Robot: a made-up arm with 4 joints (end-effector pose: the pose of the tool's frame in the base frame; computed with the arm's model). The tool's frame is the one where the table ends. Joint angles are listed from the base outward.
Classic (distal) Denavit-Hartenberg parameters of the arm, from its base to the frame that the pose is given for. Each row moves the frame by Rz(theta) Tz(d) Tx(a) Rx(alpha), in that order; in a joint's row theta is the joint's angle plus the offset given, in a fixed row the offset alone. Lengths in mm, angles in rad.
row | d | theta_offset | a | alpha
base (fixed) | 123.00 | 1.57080 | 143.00 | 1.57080
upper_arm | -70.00 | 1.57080 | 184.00 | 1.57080
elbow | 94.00 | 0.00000 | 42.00 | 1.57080
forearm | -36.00 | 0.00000 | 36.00 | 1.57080
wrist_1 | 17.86 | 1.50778 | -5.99 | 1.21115
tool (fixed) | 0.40 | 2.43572 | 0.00 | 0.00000
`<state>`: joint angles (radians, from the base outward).
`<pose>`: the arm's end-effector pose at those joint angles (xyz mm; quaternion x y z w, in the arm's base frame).
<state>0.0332 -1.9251 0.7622 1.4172</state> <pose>-162.3 246.6 315.8 -0.0184 -0.9987 0.0418 0.0229</pose>
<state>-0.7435 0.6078 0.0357 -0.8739</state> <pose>5.0 350.0 234.2 -0.3493 0.5030 -0.5873 0.5293</pose>
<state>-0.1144 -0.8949 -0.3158 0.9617</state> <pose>-104.1 236.7 375.8 0.4765 -0.6239 -0.0351 0.6185</pose>
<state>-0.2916 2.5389 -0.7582 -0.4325</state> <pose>-73.6 231.8 217.5 0.0862 -0.7973 0.5740 0.1655</pose>
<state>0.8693 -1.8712 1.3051 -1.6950</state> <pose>-144.7 68.2 341.0 0.5052 0.2981 -0.7405 0.3279</pose>
